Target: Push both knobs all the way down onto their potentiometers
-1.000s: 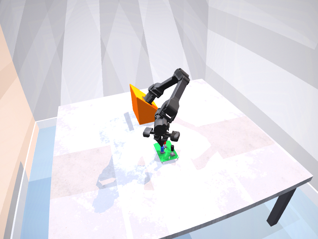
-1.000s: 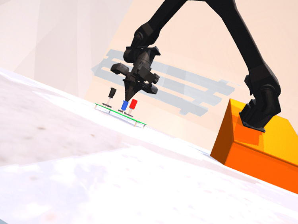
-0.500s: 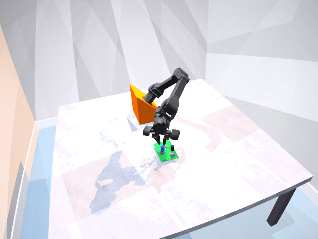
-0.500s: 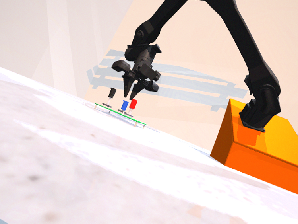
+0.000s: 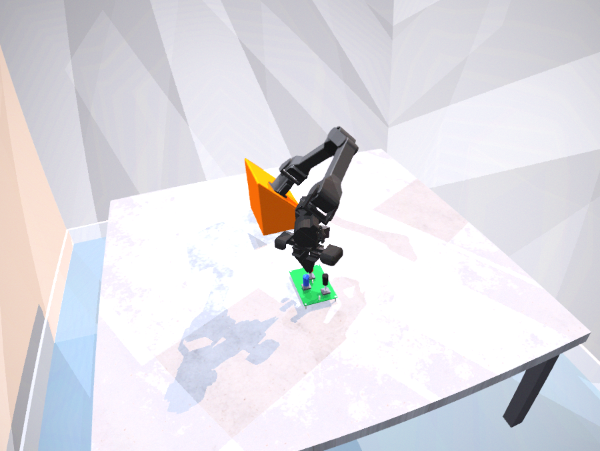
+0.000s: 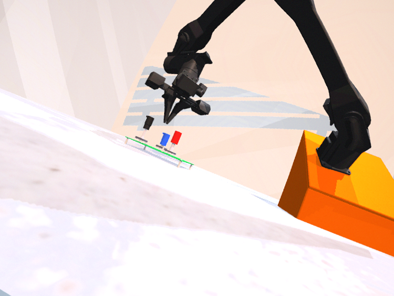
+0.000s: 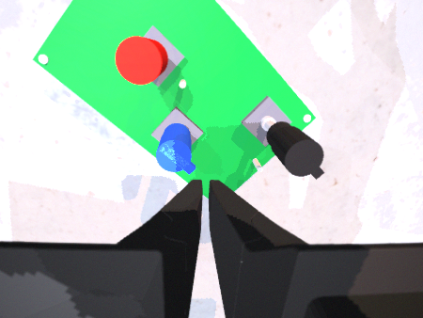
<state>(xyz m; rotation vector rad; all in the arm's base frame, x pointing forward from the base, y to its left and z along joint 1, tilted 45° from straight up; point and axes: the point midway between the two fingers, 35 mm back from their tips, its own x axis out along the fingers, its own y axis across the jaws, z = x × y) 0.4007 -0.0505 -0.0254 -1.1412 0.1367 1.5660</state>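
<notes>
The black knob is 30 mm ahead of my gripper tip, 40 mm to the left of it and 20 mm below it. From my gripper tip the other things lie so: blue knob 10 mm behind, 10 mm to the right, 40 mm below.
</notes>
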